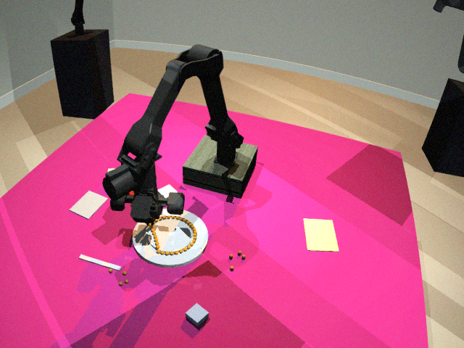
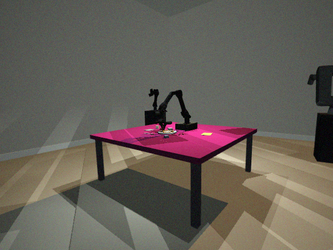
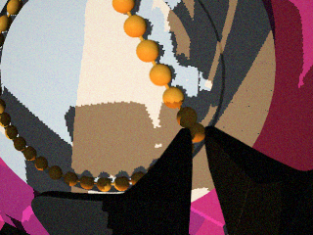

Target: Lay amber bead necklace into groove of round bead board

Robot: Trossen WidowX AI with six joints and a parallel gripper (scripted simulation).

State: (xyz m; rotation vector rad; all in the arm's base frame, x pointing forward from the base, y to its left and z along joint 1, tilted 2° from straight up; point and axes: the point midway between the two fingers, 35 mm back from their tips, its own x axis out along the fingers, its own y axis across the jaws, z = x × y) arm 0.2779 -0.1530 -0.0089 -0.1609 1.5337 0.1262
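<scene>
Now: gripper tip 60 mm to the right of the round bead board, 20 mm short of it and 10 mm above it. From my gripper tip the other things lie so: white block 130 mm behind, 10 mm to the left; then red-handled tool 110 mm behind, 90 mm to the right, 10 mm below; then white strip 150 mm ahead, 90 mm to the right, 10 mm below.
</scene>
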